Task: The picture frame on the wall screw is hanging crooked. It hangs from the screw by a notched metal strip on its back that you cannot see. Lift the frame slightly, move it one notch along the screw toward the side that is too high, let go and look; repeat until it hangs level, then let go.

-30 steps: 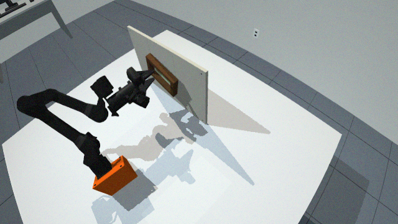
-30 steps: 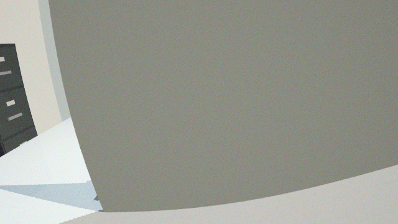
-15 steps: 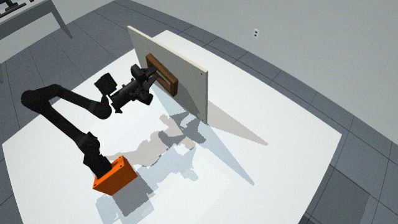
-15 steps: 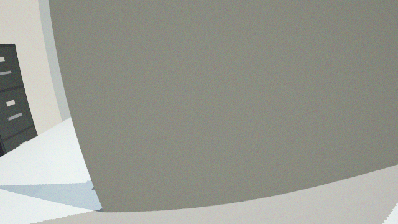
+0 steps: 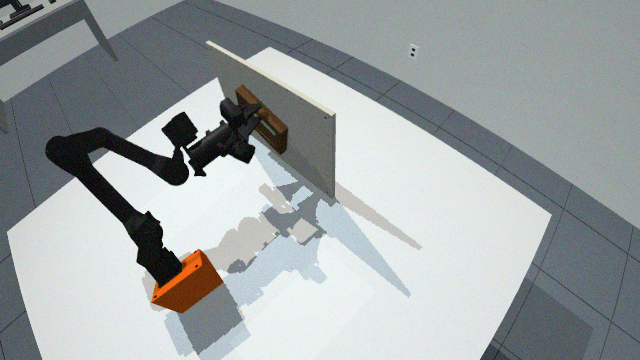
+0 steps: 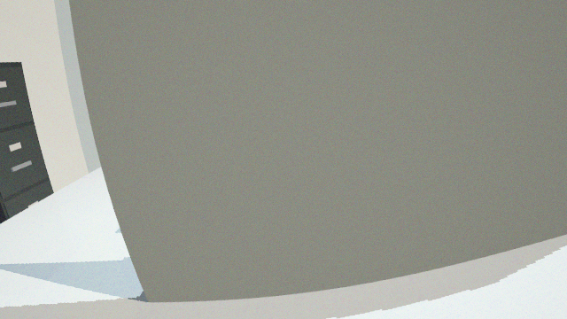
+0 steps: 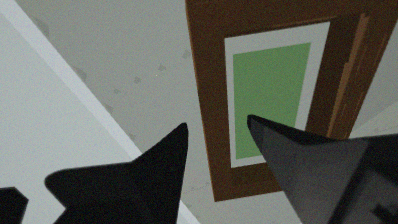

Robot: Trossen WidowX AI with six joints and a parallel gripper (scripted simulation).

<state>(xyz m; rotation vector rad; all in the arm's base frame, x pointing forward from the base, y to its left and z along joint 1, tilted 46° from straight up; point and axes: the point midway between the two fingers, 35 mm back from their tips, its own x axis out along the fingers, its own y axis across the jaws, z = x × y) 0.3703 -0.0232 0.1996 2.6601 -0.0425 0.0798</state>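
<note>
The brown wooden picture frame is 1 cm ahead of my gripper tip, 2 cm to the left of it and 5 cm below it. Round my gripper tip: cream wall board: 2 cm ahead, 2 cm to the left, 6 cm below.
</note>
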